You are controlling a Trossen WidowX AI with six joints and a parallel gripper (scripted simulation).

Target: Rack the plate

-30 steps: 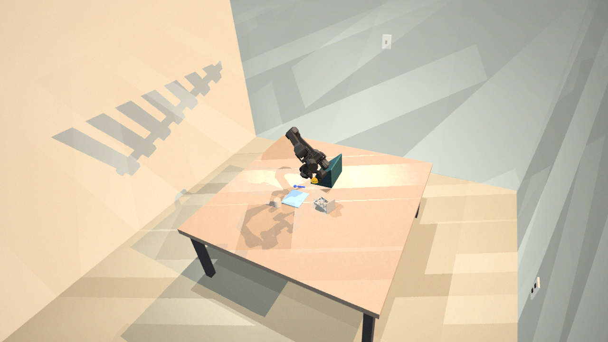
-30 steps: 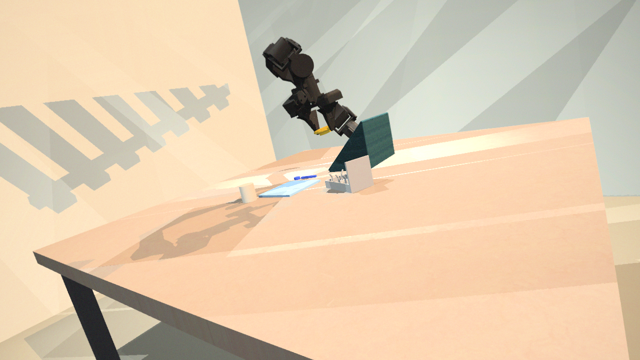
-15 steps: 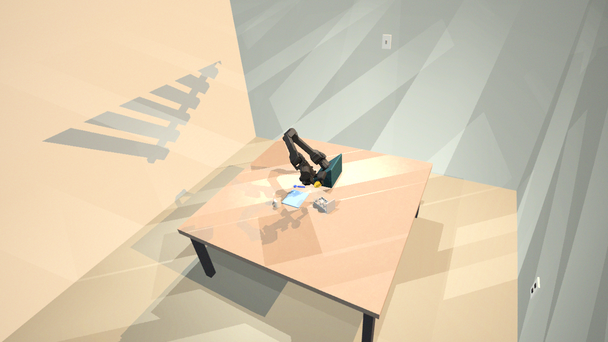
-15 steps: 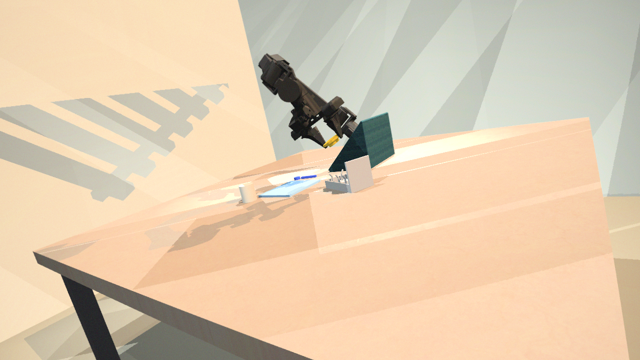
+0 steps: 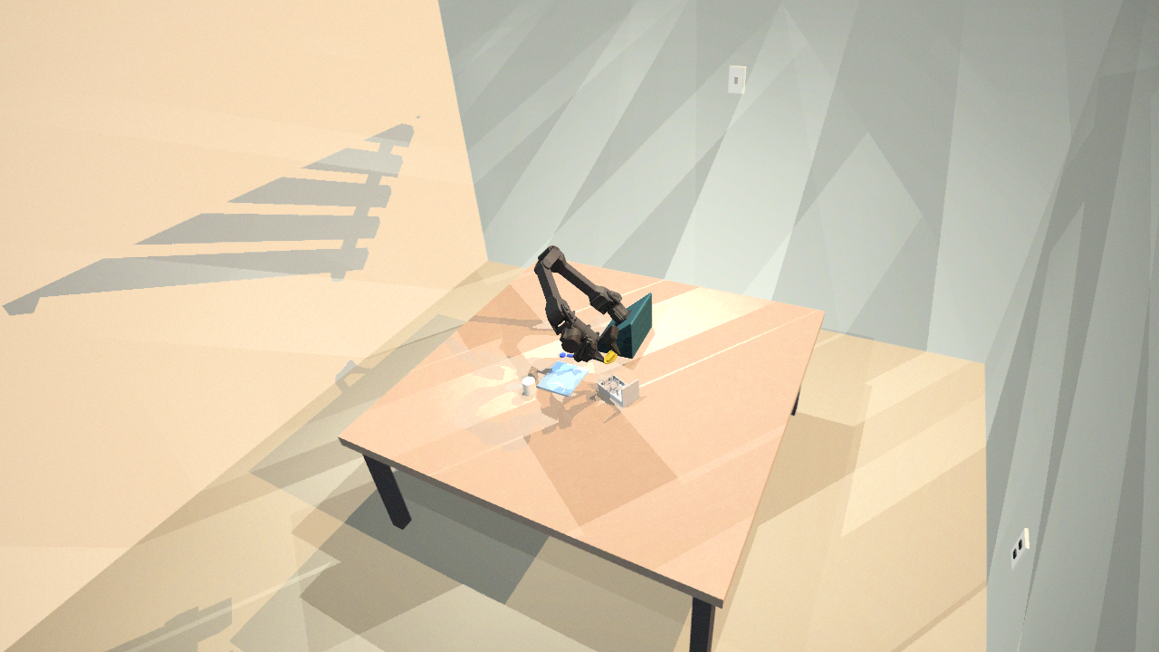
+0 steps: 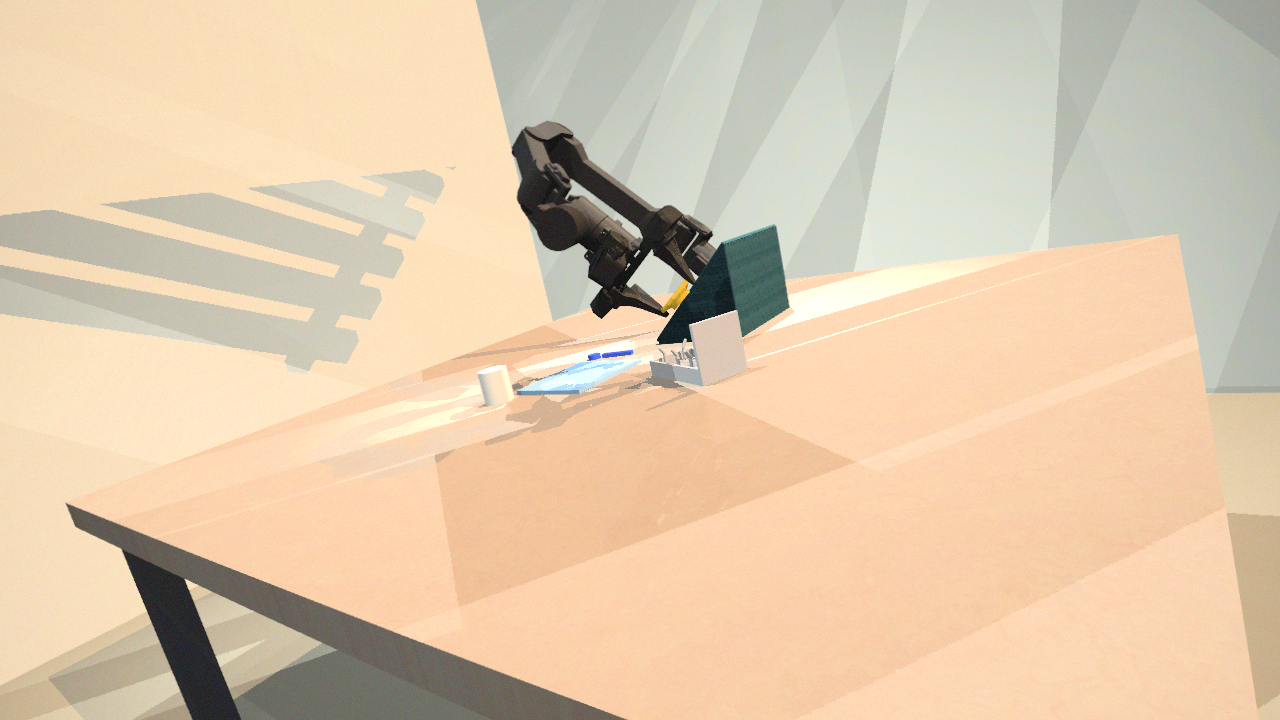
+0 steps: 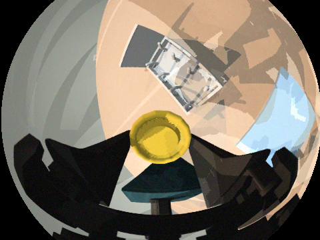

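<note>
Right now my gripper tip is 6 cm short of the dish rack, 4 cm to the right of it and 7 cm above it. Round my gripper tip: blue spoon 7 cm behind, 21 cm to the right, 9 cm below; light blue mat 6 cm ahead, 17 cm to the right, 9 cm below; yellow plate 1 cm above.
</note>
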